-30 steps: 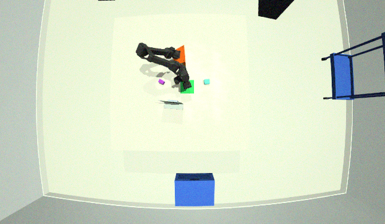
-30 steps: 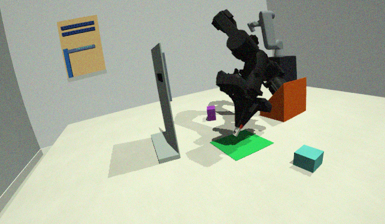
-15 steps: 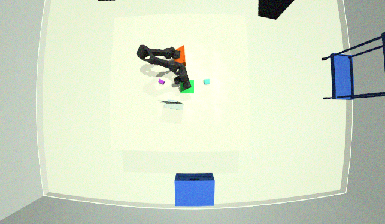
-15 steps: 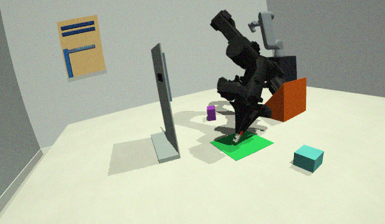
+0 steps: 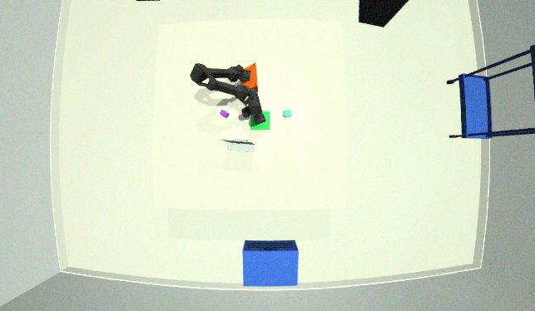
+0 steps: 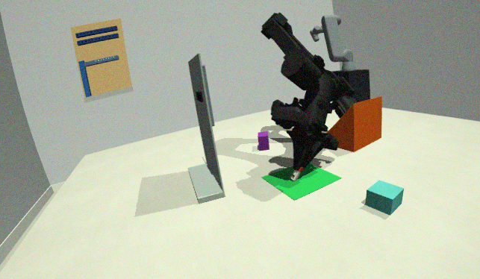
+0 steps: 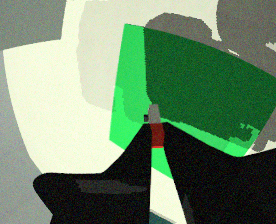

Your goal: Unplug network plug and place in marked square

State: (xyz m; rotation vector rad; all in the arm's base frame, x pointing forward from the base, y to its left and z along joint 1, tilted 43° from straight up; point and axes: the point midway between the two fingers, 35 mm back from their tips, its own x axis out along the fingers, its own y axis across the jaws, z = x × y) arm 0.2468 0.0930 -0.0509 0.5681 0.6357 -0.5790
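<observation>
My gripper tip is now right at the network plug. Also, from my gripper tip: green marked square (10 mm behind, 20 mm below); grey upright panel (160 mm ahead, 90 mm to the right, 100 mm above).
</observation>
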